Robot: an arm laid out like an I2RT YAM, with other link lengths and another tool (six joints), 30 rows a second.
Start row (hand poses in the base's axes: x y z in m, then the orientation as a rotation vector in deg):
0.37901, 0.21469, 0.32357, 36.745, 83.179, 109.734
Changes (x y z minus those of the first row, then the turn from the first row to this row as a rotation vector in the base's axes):
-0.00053, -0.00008, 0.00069, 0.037, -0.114, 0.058
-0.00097, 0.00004, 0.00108, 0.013, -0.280, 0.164
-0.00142, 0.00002, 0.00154, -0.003, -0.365, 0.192
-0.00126, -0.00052, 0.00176, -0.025, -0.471, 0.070
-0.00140, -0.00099, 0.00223, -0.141, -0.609, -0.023
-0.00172, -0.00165, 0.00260, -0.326, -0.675, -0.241
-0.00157, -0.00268, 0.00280, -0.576, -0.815, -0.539
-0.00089, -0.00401, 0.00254, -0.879, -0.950, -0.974
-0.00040, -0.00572, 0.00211, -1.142, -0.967, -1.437
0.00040, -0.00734, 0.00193, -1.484, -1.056, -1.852
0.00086, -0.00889, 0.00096, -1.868, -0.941, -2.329
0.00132, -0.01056, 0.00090, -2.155, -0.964, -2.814
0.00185, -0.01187, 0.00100, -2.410, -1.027, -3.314
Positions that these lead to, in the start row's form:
0.37848, 0.21461, 0.32426, 36.607, 83.110, 109.816
0.37804, 0.21473, 0.32465, 36.358, 83.089, 109.887
0.37759, 0.21471, 0.32511, 36.245, 83.067, 109.900
0.37775, 0.21417, 0.32533, 36.199, 82.950, 109.794
0.37761, 0.21370, 0.32580, 36.059, 82.911, 109.634
0.37729, 0.21304, 0.32617, 36.038, 82.904, 109.316
0.37744, 0.21201, 0.32637, 35.960, 82.861, 108.887
0.37812, 0.21068, 0.32611, 35.945, 82.787, 108.309
0.37861, 0.20897, 0.32568, 36.088, 82.734, 107.736
0.37941, 0.20735, 0.32550, 36.090, 82.731, 107.139
0.37987, 0.20580, 0.32453, 36.320, 82.851, 106.446
0.38033, 0.20413, 0.32447, 36.455, 82.798, 105.838
0.38086, 0.20282, 0.32457, 36.571, 82.682, 105.248

